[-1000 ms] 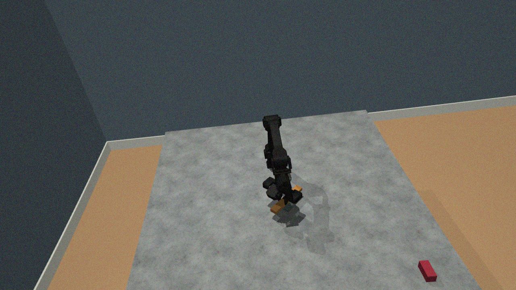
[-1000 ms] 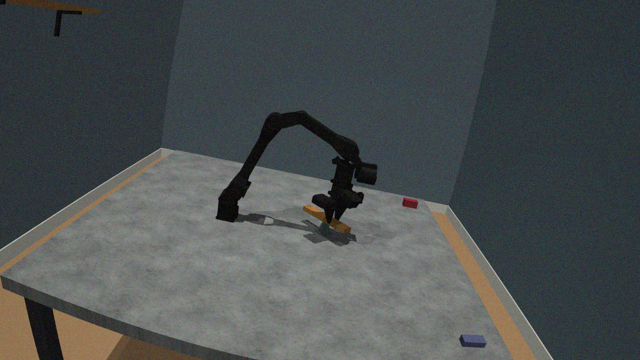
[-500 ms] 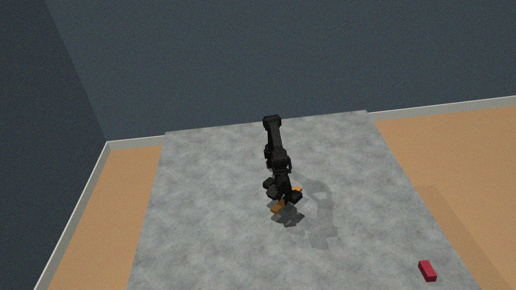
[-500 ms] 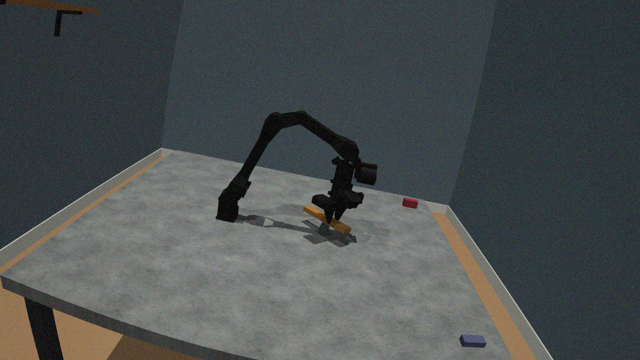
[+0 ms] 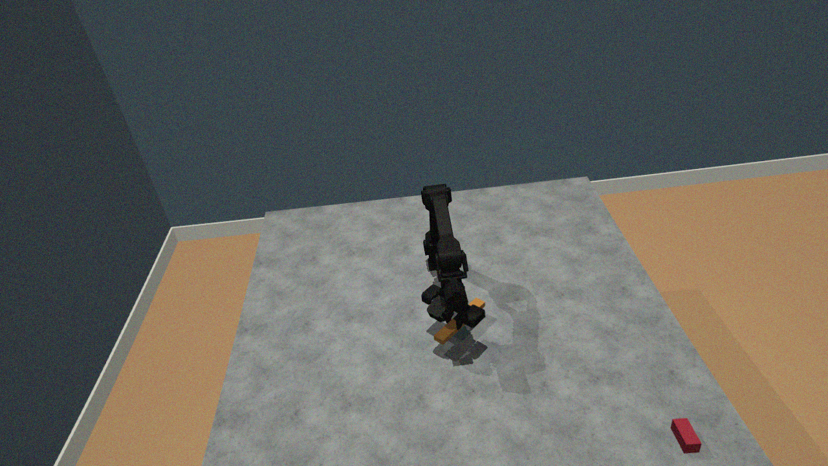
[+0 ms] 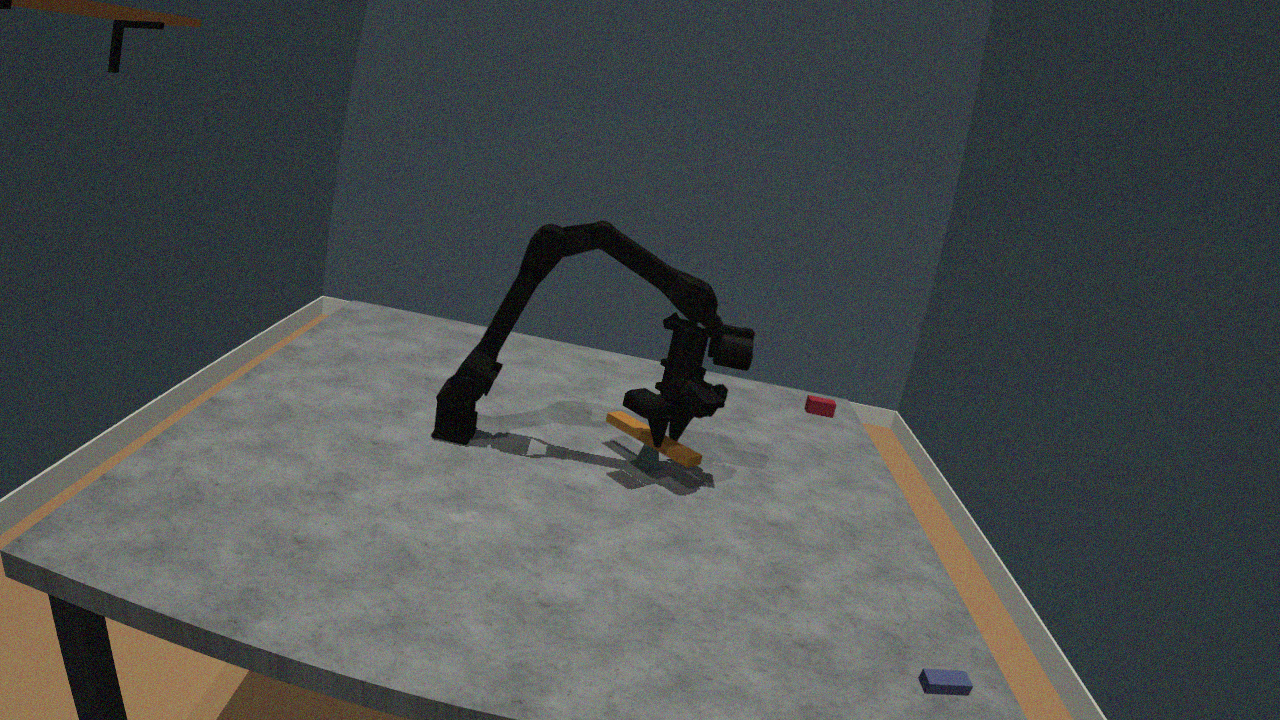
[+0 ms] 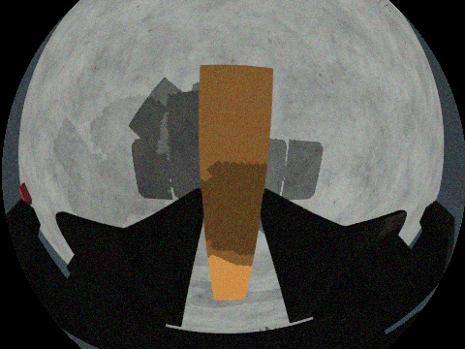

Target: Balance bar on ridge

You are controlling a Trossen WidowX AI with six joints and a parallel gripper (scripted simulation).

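Right now the orange bar is 2 cm behind my gripper tip and 2 cm to the left of it. Round my gripper tip: red block (38 cm ahead, 49 cm to the left, 4 cm below); then blue-grey block (38 cm ahead, 51 cm to the right, 5 cm below).
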